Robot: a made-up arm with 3 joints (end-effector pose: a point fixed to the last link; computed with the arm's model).
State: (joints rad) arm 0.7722 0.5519 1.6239
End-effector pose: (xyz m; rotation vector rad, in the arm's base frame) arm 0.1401 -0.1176 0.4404 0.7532 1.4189 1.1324
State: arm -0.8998 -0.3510 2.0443
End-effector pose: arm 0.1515 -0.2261 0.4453 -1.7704 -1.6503 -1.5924
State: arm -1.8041 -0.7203 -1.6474
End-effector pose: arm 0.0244 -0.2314 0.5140 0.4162 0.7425 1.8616
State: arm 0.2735 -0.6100 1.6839
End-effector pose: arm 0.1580 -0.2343 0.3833 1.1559 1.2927 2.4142
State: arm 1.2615 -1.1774 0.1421
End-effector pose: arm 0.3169 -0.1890 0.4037 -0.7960 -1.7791 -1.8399
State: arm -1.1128 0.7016 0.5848
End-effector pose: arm 0.1791 -0.1404 0.3788 -1.5457 -1.9753 1.0918
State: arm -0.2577 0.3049 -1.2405
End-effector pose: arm 0.1069 -0.2320 0.3337 -1.8892 -0.2080 1.5762
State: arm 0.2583 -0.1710 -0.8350
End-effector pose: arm 0.1899 -0.2072 0.2794 -1.9851 -0.9227 0.4990
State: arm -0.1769 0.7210 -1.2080
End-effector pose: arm 0.1223 -0.2267 0.3706 -2.3089 -0.0354 1.6595
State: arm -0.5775 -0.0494 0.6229
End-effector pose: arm 0.1855 -0.1909 0.3623 -1.9656 -1.5888 -0.0339
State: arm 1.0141 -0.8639 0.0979
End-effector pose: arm 0.2973 -0.1965 0.3726 -1.3206 -1.6916 -1.5815
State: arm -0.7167 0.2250 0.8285
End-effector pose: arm 0.1921 -0.1685 0.3881 -1.9043 -1.9026 0.0907
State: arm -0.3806 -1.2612 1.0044
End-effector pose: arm 0.1553 -0.2171 0.2951 -1.5409 -0.6303 -1.3609
